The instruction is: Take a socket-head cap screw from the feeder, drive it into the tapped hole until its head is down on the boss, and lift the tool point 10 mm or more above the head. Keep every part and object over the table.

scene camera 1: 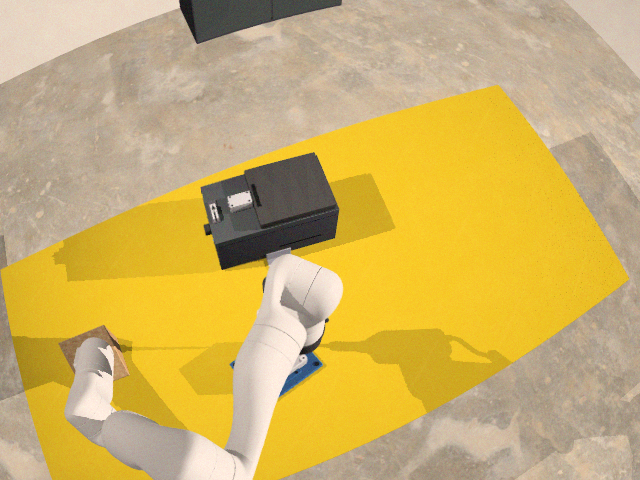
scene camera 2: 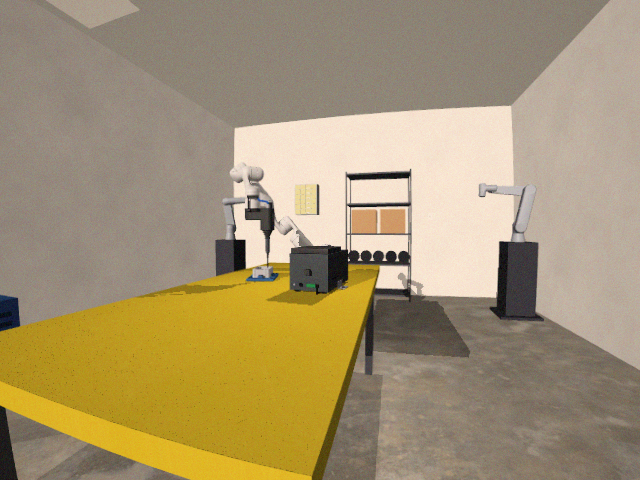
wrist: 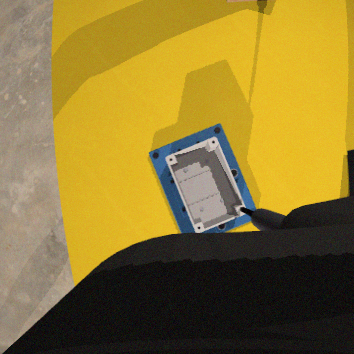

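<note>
The white open housing (scene camera 1: 301, 361) (scene camera 2: 262, 272) (wrist: 202, 192) sits on a blue plate (scene camera 1: 298, 379) (scene camera 2: 261, 279) (wrist: 172, 195) on the table. My screwdriver's tool point (scene camera 2: 267, 265) (wrist: 243, 209) is upright at the housing, at or just above its lower right corner boss in the wrist view. The arm hides it in scene camera 1. Whether a screw is on the bit, and the exact gap to the boss, are too small to tell. The dark screw feeder (scene camera 1: 294, 191) (scene camera 2: 309, 268) stands apart from the housing, with a small metal pickup piece (scene camera 1: 214, 211) on top.
The yellow table (scene camera 1: 465, 206) (scene camera 2: 206, 351) (wrist: 115, 125) carries everything. A small grey bracket (scene camera 1: 278, 254) lies against the feeder's side. A wooden block (scene camera 1: 80, 346) is under the arm's base. A shelf rack (scene camera 2: 410, 222) and another pedestal arm (scene camera 2: 524, 211) stand away from the table.
</note>
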